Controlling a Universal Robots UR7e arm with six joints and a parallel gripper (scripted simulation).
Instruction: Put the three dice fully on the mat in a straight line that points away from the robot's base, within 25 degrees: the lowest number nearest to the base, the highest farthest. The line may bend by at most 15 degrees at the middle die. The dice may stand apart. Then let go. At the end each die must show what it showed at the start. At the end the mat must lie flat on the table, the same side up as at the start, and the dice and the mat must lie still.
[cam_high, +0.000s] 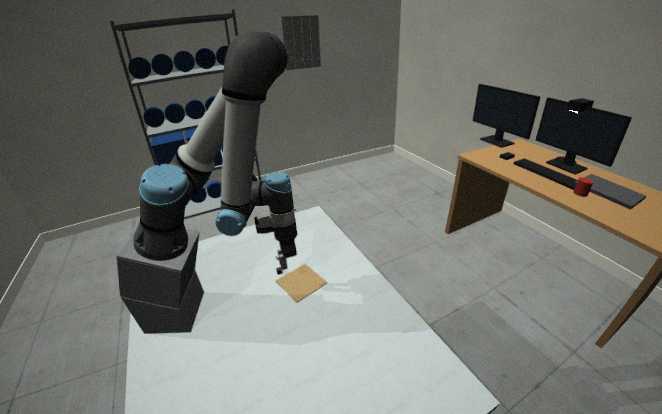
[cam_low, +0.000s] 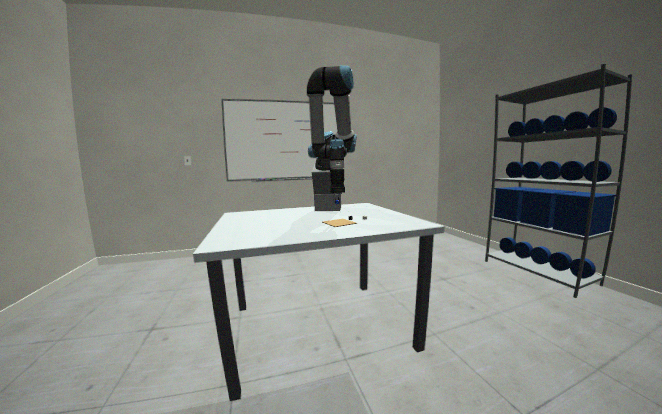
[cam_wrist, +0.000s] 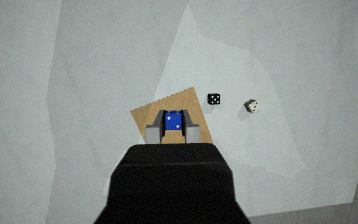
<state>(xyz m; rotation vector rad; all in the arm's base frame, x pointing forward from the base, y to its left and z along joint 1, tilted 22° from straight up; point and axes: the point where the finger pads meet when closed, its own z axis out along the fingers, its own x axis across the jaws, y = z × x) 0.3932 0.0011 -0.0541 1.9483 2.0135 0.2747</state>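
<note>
The tan mat is 12 cm below my hand and 5 cm ahead of it. From my hand the other things lie so: black die 11 cm below, 8 cm to the left, 1 cm behind; blue die 1 cm below; white die 16 cm to the left, 11 cm below.
</note>
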